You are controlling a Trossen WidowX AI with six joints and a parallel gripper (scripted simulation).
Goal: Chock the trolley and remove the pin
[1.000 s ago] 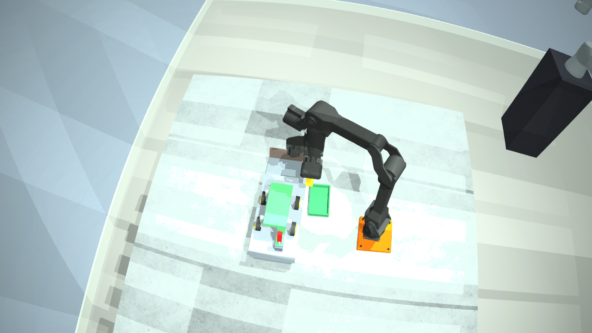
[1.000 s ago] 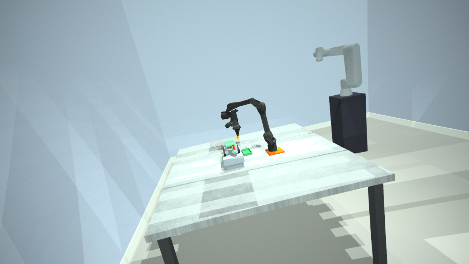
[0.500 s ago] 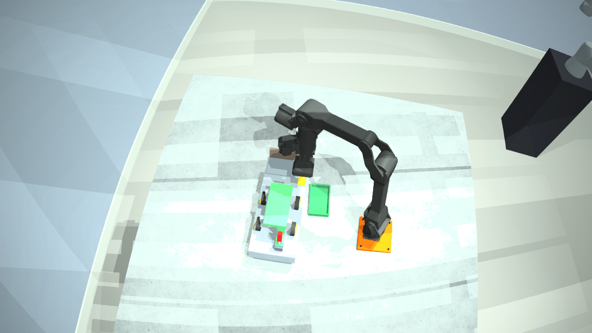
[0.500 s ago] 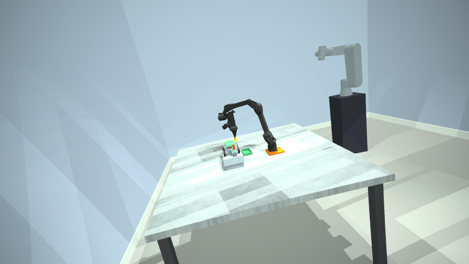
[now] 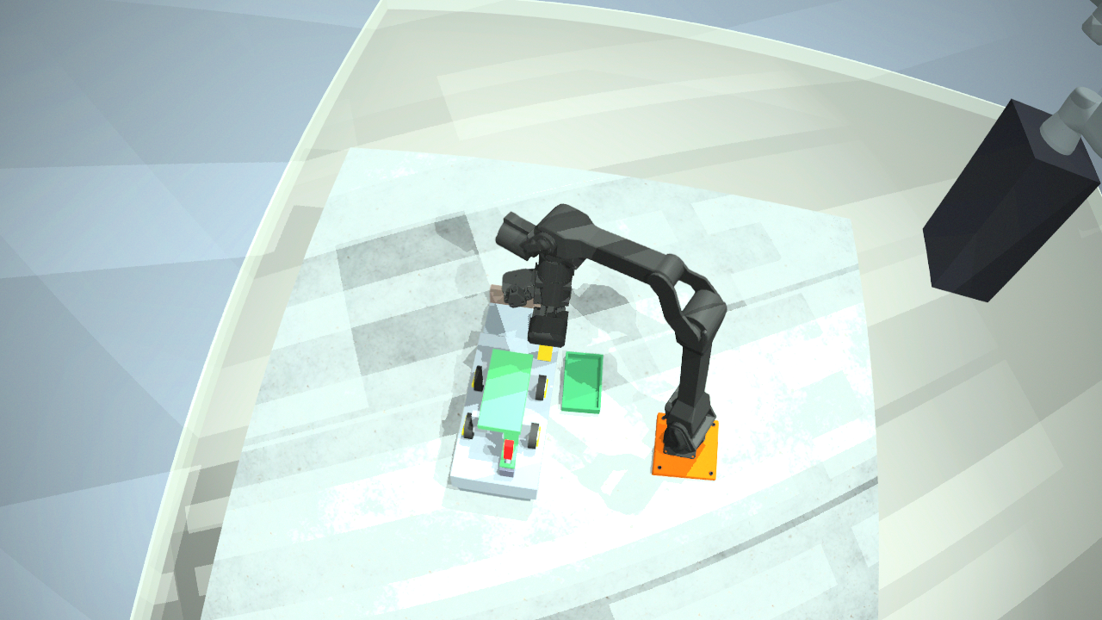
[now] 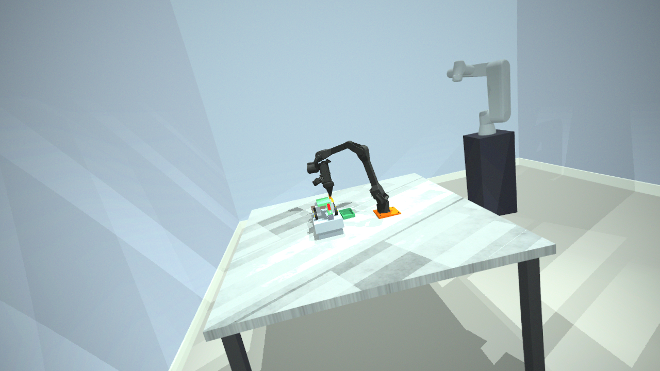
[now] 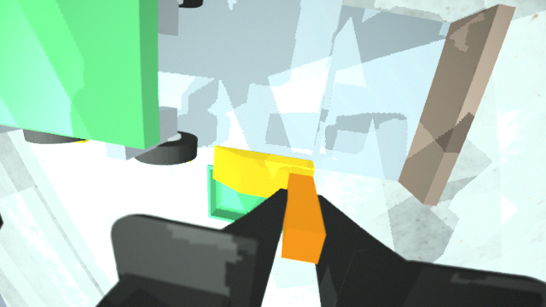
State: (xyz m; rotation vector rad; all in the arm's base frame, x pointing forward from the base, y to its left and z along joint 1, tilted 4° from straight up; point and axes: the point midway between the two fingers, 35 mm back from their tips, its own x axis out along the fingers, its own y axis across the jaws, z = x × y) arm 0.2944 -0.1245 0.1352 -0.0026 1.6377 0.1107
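Right now my gripper tip is 26 cm to the right of the red-headed stop pin and 2 cm short of it. Round my gripper tip: yellow chock (2 cm to the left, 1 cm below); then green-topped trolley (16 cm to the left, 4 cm ahead, 1 cm below); then brown bar (10 cm to the right, 9 cm below, 6 cm ahead).
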